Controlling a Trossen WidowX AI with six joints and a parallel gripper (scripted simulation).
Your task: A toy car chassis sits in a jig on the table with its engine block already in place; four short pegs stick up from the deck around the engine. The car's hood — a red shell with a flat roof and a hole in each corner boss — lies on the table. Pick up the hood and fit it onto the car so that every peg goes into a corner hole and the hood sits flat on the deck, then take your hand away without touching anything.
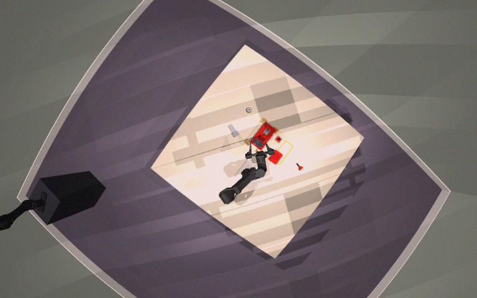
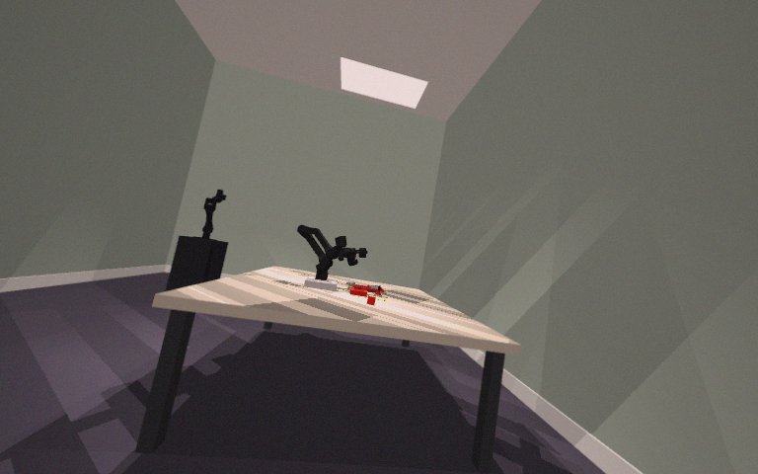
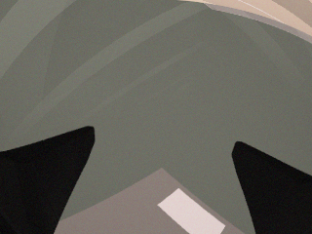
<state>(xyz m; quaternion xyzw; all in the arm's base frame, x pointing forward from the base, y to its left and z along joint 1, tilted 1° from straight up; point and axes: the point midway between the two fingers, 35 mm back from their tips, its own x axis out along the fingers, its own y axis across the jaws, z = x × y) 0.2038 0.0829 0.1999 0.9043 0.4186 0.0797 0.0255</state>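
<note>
Now: gripper tip 20 mm short of the red hood, 200 mm to the left of it and 230 mm above it. Round my gripper tip: grey engine block: 120 mm ahead, 20 mm to the right, 220 mm below.
</note>
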